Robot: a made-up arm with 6 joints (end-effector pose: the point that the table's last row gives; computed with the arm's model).
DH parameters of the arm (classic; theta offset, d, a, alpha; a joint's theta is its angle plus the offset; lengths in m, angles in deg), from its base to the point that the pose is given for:
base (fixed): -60.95 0 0.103 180
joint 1: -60.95 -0.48 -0.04 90
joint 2: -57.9 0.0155 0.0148 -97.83
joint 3: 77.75 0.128 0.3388 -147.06
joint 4: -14.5 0.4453 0.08 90
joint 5: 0 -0.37 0.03 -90
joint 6: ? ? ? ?
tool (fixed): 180 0.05 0 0
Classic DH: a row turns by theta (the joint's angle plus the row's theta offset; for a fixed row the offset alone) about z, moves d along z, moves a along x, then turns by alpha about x.
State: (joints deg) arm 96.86 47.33 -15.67 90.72 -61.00 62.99
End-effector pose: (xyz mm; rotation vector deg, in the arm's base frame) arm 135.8 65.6 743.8 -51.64 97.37 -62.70
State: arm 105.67 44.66 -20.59 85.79 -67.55 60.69
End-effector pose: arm 151.0 42.6 759.2 -40.41 104.96 -64.83
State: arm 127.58 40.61 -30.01 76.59 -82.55 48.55
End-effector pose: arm 174.8 -19.0 787.3 -5.81 125.77 -68.40
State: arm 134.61 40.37 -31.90 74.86 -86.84 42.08
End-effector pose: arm 175.7 -38.6 791.0 8.14 133.32 -68.17
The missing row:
joint 6: 90 -0.04 0.01 90
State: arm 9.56 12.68 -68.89 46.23 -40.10 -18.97
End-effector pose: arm -29.5 65.4 932.0 -58.51 56.85 -70.30
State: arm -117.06 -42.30 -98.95 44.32 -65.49 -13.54
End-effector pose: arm 16.5 -560.5 601.3 -37.18 -54.92 8.63
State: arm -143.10 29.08 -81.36 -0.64 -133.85 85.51
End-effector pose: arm -204.6 -141.5 1110.9 72.43 24.06 -91.92
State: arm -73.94 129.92 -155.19 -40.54 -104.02 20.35
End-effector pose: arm -565.2 321.3 360.7 57.20 -11.54 -40.29
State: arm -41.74 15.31 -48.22 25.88 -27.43 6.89
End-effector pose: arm 46.3 -97.5 1068.9 -47.43 37.97 -19.21
